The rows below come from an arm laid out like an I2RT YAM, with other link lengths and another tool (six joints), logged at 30 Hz.
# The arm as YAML. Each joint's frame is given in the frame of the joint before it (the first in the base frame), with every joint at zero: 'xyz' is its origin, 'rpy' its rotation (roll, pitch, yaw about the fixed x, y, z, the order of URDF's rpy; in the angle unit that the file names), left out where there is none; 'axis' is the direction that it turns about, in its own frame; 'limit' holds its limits. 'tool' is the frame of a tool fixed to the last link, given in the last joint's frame.
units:
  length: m
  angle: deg
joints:
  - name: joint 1
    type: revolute
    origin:
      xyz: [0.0, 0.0, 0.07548]
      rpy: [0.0, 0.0, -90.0]
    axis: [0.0, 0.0, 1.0]
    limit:
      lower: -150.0
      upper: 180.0
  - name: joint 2
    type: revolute
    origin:
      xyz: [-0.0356, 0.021, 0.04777]
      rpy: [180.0, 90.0, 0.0]
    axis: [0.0, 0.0, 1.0]
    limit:
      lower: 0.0
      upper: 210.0
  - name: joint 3
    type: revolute
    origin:
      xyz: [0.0, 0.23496, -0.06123]
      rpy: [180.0, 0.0, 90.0]
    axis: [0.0, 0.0, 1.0]
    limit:
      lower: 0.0
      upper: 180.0
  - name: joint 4
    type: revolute
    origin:
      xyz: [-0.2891, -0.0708, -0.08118]
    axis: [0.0, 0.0, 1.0]
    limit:
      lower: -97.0
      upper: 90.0
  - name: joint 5
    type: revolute
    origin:
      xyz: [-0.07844, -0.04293, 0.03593]
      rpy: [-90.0, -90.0, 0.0]
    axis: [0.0, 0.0, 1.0]
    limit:
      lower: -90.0
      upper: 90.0
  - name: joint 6
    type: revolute
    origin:
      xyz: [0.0, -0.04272, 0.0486]
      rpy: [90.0, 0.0, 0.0]
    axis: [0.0, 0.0, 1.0]
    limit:
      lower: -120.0
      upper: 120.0
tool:
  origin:
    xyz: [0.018, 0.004, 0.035]
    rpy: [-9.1, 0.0, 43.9]
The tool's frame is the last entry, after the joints.
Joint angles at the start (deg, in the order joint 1, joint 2, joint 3, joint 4, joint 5, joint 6):
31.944, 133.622, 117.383, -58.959, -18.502, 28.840
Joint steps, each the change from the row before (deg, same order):
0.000, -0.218, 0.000, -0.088, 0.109, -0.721
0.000, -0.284, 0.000, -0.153, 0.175, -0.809
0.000, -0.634, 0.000, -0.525, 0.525, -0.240
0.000, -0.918, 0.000, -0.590, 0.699, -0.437
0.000, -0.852, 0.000, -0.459, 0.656, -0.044
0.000, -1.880, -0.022, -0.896, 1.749, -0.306
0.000, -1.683, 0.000, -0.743, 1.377, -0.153
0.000, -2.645, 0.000, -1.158, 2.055, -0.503
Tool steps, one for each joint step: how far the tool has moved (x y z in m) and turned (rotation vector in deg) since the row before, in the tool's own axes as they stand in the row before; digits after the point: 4 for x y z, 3 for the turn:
-0.0005, 0.0004, -0.0017, 0.141, 0.037, -0.766
-0.0005, 0.0006, -0.0022, 0.205, 0.072, -0.849
-0.0002, 0.0017, -0.0050, 0.530, 0.114, -0.259
-0.0007, 0.0023, -0.0072, 0.763, 0.020, -0.538
-0.0007, 0.0021, -0.0067, 0.744, -0.110, -0.176
-0.0014, 0.0039, -0.0149, 1.959, -0.192, -0.600
-0.0012, 0.0034, -0.0134, 1.605, -0.325, -0.436
-0.0014, 0.0051, -0.0212, 2.431, -0.516, -0.910

